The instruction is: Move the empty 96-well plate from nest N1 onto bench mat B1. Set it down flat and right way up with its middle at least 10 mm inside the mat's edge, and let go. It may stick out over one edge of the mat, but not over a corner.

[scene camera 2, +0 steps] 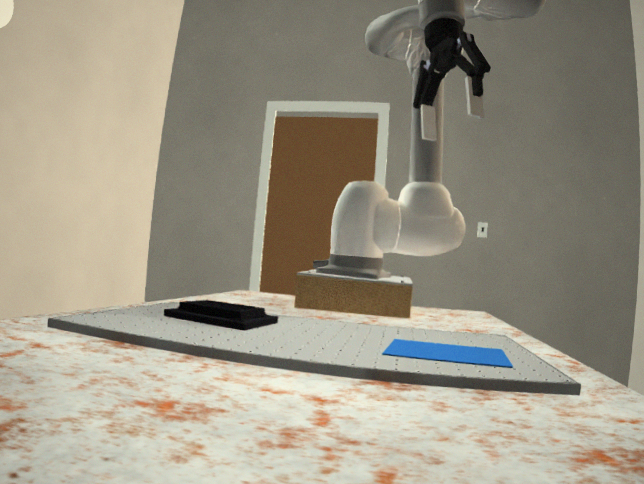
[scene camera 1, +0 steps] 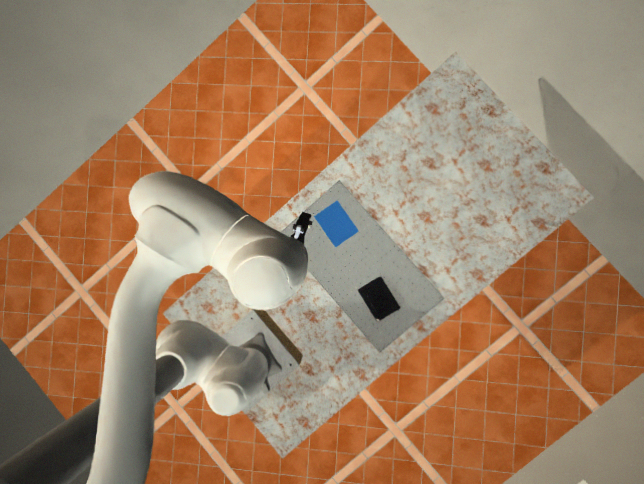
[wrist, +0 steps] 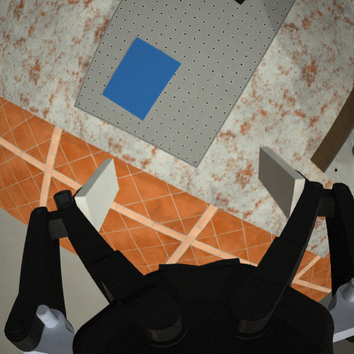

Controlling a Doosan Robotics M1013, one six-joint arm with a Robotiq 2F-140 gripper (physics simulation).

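The black 96-well plate sits in the black nest N1 on the perforated grey board; plate and nest are hard to tell apart. The blue bench mat B1 lies flat near the other end of the board, with nothing on it. My gripper is open and empty, high above the bench. It points down, its fingers spread wide. In scene camera 1 it appears beside the mat, away from the plate, and its fingertips are hard to make out.
The grey board lies on the marbled table. The arm's base stands on a brown-sided block behind the board in scene camera 2.
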